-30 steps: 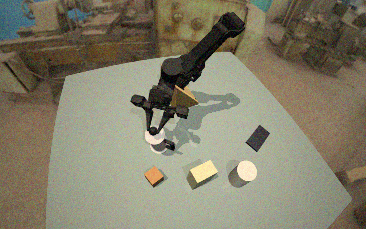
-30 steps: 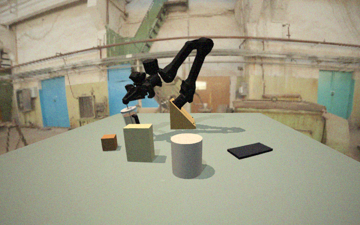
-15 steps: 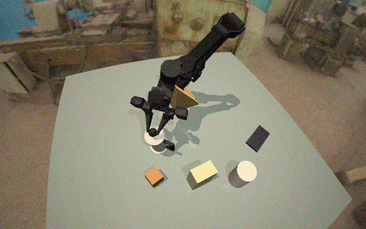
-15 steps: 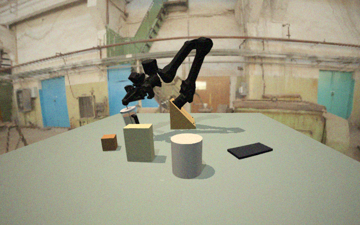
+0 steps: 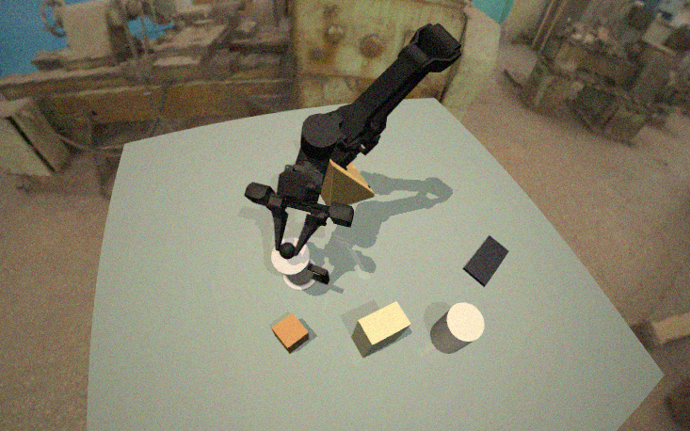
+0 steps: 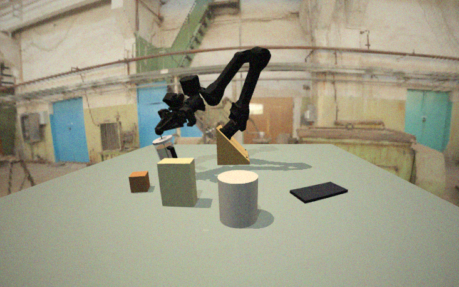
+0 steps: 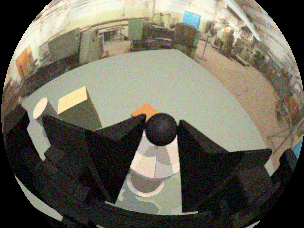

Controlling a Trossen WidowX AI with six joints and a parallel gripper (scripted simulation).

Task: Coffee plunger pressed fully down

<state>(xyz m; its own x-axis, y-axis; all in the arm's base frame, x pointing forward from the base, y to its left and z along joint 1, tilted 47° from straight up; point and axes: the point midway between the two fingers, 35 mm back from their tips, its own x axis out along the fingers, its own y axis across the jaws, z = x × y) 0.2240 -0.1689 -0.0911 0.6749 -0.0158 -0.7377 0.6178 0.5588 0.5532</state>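
The coffee press lies 80 mm below my gripper tip, 30 mm to the left of it and 10 mm behind it. Also, from my gripper tip: yellow block: 160 mm ahead, 120 mm to the left, 120 mm below; dark flat slab: 490 mm to the left, 170 mm below, 110 mm ahead.
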